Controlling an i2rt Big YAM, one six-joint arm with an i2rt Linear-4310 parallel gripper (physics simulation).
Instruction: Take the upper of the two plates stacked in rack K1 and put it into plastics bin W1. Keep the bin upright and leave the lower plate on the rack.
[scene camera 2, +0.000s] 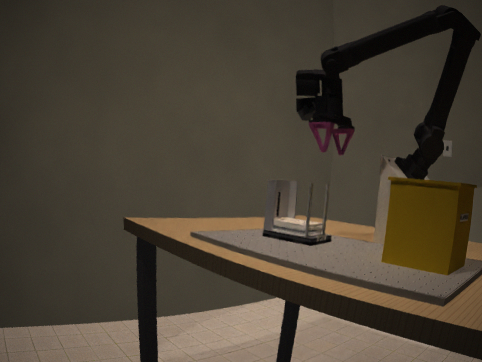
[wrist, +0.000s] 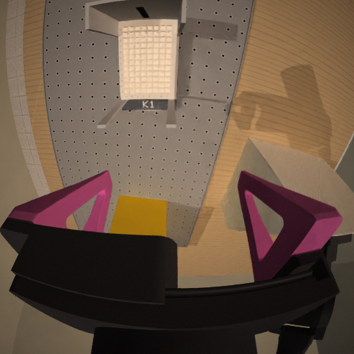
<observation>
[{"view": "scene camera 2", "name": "my gripper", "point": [332, 153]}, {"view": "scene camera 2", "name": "yellow bin W1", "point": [426, 229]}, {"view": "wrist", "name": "my gripper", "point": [174, 177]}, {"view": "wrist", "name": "yellow bin W1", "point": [133, 215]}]
</observation>
